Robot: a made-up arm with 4 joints. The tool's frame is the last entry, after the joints.
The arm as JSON. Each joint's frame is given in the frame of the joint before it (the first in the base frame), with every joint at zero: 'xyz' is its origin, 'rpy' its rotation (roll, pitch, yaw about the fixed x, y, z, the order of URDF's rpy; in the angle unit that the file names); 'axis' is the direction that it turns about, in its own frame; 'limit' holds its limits. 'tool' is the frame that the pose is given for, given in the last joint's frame.
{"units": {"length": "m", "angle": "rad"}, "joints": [
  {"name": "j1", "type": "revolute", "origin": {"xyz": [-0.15, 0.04, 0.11], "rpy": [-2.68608, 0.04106, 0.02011]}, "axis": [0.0, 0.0, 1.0], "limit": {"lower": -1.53, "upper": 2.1}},
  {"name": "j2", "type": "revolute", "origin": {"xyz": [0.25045, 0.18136, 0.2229], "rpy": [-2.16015, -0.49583, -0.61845]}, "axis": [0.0, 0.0, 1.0], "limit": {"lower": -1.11, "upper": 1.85}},
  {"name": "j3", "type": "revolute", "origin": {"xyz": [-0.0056, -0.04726, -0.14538], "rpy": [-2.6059, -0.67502, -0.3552]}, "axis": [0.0, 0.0, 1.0], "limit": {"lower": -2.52, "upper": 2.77}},
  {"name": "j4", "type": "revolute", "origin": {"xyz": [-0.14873, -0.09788, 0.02], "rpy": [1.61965, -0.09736, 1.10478]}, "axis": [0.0, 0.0, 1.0], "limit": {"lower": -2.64, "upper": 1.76}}
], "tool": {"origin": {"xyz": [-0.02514, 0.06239, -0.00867], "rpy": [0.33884, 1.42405, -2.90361]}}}
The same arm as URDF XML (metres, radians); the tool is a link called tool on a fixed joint. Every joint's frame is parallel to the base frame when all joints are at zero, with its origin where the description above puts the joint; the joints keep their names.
<robot name="arm">
  <joint name="j1" type="revolute">
    <parent link="base_link"/>
    <child link="link1"/>
    <origin xyz="-0.1500 0.0400 0.1100" rpy="0.0000 0.0000 0.0000"/>
    <axis xyz="-0.045699 0.43909 -0.89728"/>
    <limit lower="-1.5300" upper="2.1000"/>
  </joint>
  <joint name="j2" type="revolute">
    <parent link="link1"/>
    <child link="link2"/>
    <origin xyz="0.2400 -0.0600 -0.2900" rpy="0.0000 0.0000 0.0000"/>
    <axis xyz="0.719037 -0.671335 0.179709"/>
    <limit lower="-1.1100" upper="1.8500"/>
  </joint>
  <joint name="j3" type="revolute">
    <parent link="link2"/>
    <child link="link3"/>
    <origin xyz="-0.1100 0.0800 -0.0700" rpy="0.0000 0.0000 0.0000"/>
    <axis xyz="0 1 0"/>
    <limit lower="-2.5200" upper="2.7700"/>
  </joint>
  <joint name="j4" type="revolute">
    <parent link="link3"/>
    <child link="link4"/>
    <origin xyz="-0.1100 0.0200 0.1400" rpy="0.0000 0.0000 0.0000"/>
    <axis xyz="0.989254 -0.048598 0.137894"/>
    <limit lower="-2.6400" upper="1.7600"/>
  </joint>
  <joint name="tool_joint" type="fixed">
    <parent link="link4"/>
    <child link="tool"/>
    <origin xyz="-0.0100 0.0600 0.0300" rpy="0.0000 0.0000 -3.1416"/>
  </joint>
  <link name="base_link"/>
  <link name="link1"/>
  <link name="link2"/>
  <link name="link3"/>
  <link name="link4"/>
  <link name="tool"/>
</robot>

